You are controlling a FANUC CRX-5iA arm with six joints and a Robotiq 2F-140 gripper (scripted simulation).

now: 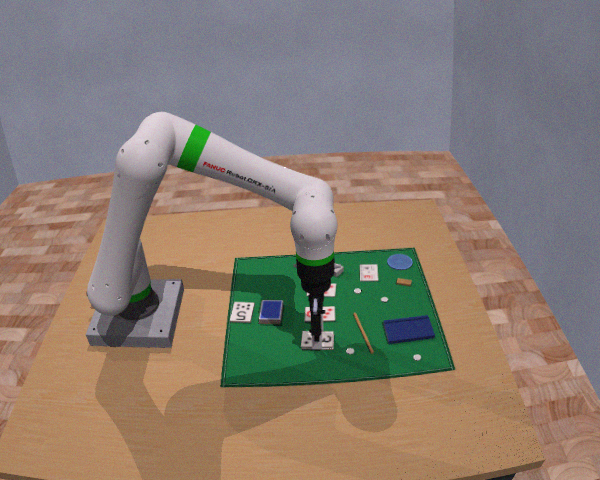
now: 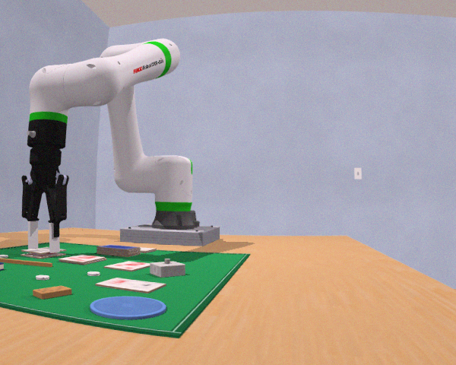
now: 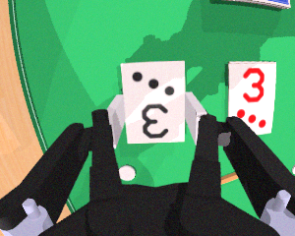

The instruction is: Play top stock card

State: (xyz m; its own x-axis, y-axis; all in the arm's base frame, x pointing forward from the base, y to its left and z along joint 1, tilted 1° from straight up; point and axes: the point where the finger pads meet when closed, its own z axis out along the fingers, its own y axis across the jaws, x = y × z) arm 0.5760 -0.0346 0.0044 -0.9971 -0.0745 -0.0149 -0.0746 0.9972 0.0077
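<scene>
My gripper is now 13 cm short of the wooden stick, 4 cm to the right of it and 4 cm above it. Round my hand: black 5: 24 cm behind, 10 cm to the left, 4 cm below; green card cloth: 15 cm to the left, 5 cm below, 3 cm ahead; grey knobbed block: 33 cm to the left, 2 cm below, 1 cm ahead.
</scene>
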